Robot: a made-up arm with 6 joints.
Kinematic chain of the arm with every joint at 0, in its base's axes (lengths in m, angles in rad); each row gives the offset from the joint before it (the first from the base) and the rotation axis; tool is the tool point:
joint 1: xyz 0 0 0.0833 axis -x
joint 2: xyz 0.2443 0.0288 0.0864 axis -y
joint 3: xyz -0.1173 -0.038 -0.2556 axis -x
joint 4: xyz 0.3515 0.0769 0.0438 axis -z
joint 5: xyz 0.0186 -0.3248 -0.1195 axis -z
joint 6: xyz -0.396 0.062 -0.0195 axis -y
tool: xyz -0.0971 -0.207 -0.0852
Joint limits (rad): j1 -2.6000..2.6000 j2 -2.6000..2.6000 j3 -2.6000..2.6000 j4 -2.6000..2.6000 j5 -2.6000..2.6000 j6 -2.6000..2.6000
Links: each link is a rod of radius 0.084 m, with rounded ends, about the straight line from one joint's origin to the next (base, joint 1, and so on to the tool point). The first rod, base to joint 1, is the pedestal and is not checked.
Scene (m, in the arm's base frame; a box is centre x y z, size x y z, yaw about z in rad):
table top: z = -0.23
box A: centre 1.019 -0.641 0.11 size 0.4 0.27 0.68 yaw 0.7
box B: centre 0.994 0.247 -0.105 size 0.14 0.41 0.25 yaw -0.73
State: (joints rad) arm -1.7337 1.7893 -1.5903 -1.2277 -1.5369 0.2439
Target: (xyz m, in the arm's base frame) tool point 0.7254 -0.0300 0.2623
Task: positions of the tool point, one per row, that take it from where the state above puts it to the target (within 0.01 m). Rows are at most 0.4 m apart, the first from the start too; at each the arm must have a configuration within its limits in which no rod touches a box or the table.
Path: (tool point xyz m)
1: 0.0821 -1.1785 0.0763
2: -0.1369 -1.1125 0.0815
3: -0.3234 -0.9891 0.1003
4: -0.4619 -0.8202 0.1290
5: -0.1914 -0.9599 0.3192
6: 0.1310 -0.9812 0.4780
7: 0.4532 -0.8760 0.5840
8: 0.7219 -0.6630 0.6226
9: 0.8950 -0.3829 0.5912
10: 0.9501 -0.0880 0.5022
11: 0.9087 -0.0679 0.3968
12: 0.8314 -0.0438 0.3153
13: 0.7254 -0.0300 0.2623

